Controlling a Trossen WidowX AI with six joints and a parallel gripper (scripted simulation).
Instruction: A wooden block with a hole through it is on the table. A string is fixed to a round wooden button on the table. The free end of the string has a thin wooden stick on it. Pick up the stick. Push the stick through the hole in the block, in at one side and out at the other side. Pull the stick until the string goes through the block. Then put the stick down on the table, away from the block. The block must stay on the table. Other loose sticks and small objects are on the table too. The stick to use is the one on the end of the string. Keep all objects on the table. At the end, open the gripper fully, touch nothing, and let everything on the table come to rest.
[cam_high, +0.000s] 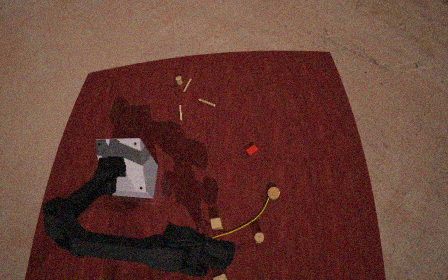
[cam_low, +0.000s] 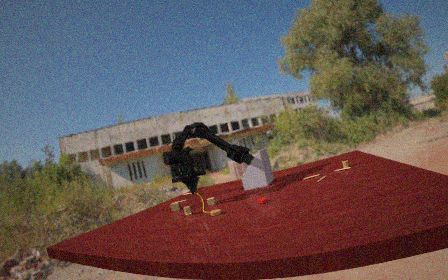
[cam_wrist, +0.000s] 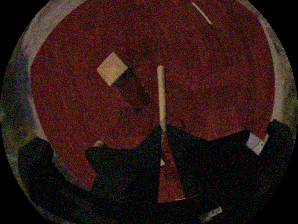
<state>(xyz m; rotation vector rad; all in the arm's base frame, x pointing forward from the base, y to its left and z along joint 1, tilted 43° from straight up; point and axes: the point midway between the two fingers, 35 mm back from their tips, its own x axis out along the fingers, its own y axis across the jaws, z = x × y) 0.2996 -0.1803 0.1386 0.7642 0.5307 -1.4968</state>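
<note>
The thin wooden stick lies 1 cm to the right of my gripper tip. From my gripper tip the other things lie so: red cube: 36 cm to the left, 12 cm ahead, 5 cm below; then round wooden button: 21 cm to the left, 19 cm ahead, 5 cm below.
</note>
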